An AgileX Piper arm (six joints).
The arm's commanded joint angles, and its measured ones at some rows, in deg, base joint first. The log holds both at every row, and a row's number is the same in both.
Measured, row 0:
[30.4 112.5 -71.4 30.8 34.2 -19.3]
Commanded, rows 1 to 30:
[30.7 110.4 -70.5 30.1 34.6 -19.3]
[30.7 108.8 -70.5 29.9 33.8 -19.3]
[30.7 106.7 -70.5 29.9 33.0 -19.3]
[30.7 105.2 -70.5 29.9 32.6 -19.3]
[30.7 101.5 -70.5 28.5 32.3 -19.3]
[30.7 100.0 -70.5 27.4 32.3 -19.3]
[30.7 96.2 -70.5 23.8 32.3 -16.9]
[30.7 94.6 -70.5 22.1 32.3 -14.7]
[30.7 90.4 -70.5 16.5 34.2 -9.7]
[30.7 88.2 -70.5 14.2 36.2 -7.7]
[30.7 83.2 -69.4 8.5 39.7 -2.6]
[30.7 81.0 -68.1 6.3 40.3 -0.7]
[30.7 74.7 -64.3 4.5 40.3 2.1]
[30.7 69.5 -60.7 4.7 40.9 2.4]
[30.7 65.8 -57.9 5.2 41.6 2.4]
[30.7 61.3 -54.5 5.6 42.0 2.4]
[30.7 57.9 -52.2 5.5 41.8 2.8]
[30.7 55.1 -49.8 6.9 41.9 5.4]
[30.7 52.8 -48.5 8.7 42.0 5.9]
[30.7 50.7 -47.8 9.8 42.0 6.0]
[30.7 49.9 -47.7 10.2 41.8 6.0]
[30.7 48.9 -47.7 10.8 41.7 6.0]
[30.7 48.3 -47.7 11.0 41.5 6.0]
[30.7 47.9 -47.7 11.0 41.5 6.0]
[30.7 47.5 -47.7 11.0 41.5 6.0]
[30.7 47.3 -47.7 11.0 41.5 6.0]
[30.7 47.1 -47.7 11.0 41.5 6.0]
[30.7 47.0 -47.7 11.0 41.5 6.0]
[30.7 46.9 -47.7 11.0 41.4 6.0]
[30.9 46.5 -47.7 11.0 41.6 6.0]
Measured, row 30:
[30.7 47.5 -47.9 10.9 42.4 6.0]
